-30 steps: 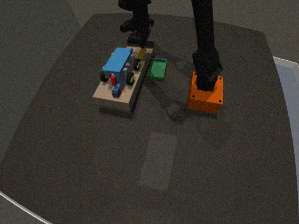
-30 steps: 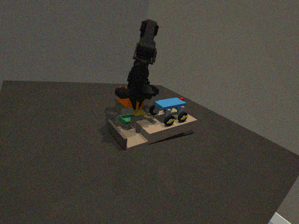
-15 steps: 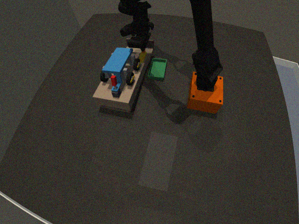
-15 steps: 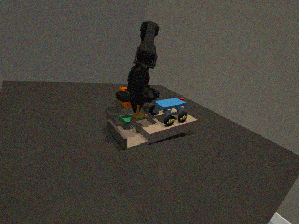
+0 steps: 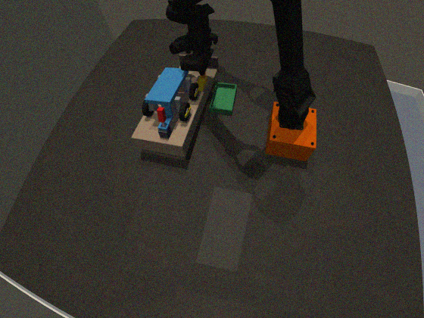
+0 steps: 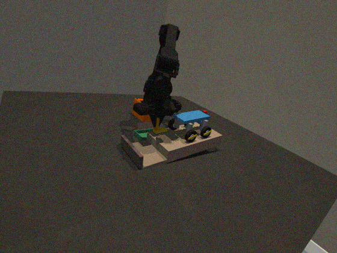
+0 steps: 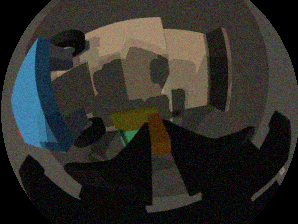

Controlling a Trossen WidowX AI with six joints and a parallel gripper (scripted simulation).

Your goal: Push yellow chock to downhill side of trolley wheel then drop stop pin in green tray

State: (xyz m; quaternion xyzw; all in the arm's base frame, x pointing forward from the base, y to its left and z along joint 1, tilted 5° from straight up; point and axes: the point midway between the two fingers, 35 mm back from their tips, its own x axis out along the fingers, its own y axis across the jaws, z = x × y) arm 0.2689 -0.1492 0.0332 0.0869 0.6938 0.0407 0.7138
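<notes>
The red-headed stop pin is 230 mm to the left of my gripper tip, 50 mm ahead of it and 40 mm above it. From my gripper tip the other things lie so: trolley (130 mm to the left, 70 mm ahead, 20 mm above); yellow chock (20 mm to the left, 10 mm below); raised lip (130 mm to the right, 60 mm below, 50 mm ahead).
</notes>
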